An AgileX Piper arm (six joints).
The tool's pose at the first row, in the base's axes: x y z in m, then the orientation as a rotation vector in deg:
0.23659 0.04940 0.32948 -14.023 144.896 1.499
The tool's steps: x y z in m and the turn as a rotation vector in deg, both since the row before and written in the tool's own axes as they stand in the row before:
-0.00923 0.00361 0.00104 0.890 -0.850 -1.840
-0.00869 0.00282 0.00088 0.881 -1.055 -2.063
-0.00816 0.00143 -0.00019 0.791 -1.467 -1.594
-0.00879 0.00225 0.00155 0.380 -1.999 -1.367
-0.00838 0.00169 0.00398 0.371 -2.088 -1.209
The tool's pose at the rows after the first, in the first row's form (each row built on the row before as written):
0.24398 0.05459 0.33370 -15.923 143.756 -0.246
0.25082 0.05914 0.33779 -18.070 142.343 -2.025
0.25672 0.06243 0.34259 -19.623 140.568 -3.413
0.26378 0.06695 0.34639 -21.024 138.328 -4.087
0.27201 0.07111 0.34836 -22.206 136.016 -4.650

